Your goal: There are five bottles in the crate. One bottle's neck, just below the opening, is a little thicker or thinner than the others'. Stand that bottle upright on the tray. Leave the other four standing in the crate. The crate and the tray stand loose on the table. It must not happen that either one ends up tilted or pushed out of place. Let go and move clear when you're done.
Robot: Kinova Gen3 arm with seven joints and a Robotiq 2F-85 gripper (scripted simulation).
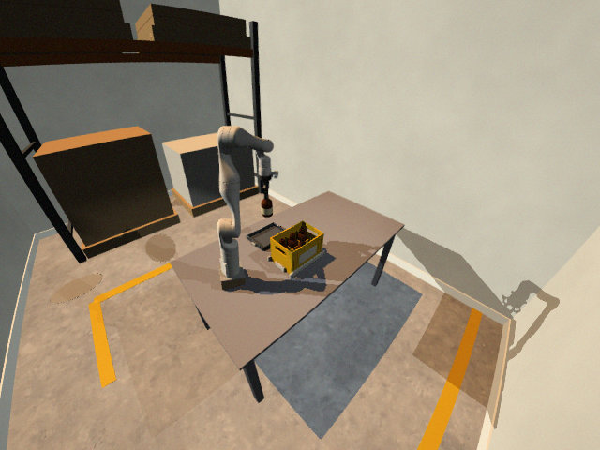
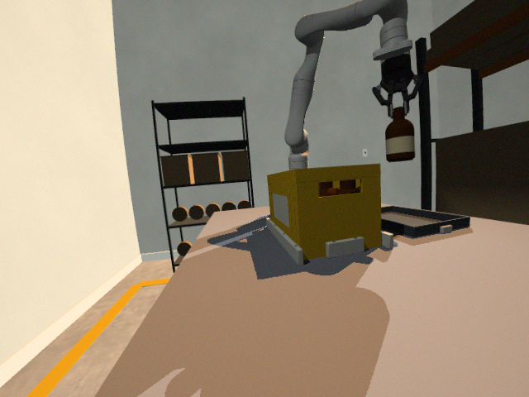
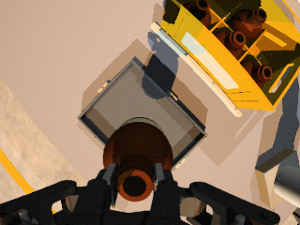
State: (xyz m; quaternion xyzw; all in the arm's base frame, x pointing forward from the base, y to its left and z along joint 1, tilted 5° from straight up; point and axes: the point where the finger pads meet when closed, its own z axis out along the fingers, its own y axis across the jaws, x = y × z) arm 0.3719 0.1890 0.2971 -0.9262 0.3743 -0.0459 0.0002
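The brown bottle is 7 cm below my hand. Also, from my hand: dark tray 32 cm below; then yellow crate 29 cm to the right, 25 cm below.
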